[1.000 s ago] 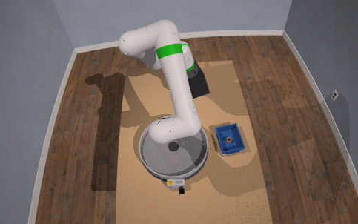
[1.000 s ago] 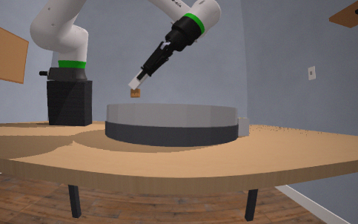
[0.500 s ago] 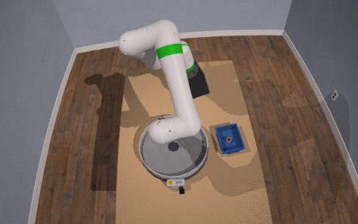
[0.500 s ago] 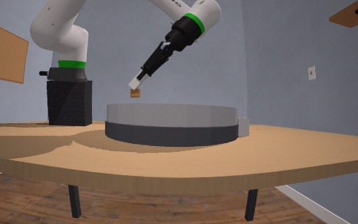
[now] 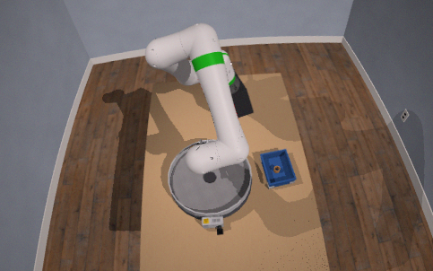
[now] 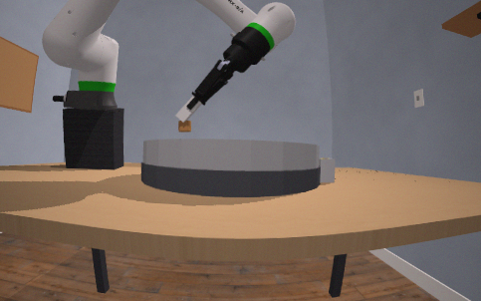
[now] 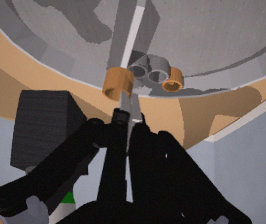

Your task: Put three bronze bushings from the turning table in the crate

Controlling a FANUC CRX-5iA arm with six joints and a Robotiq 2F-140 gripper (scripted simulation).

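Now: the blue crate 37 cm to the left of my hand, 15 cm below it and 7 cm ahead of it. Round my hand: grey turning table 12 cm below, 11 cm ahead, 1 cm to the left.
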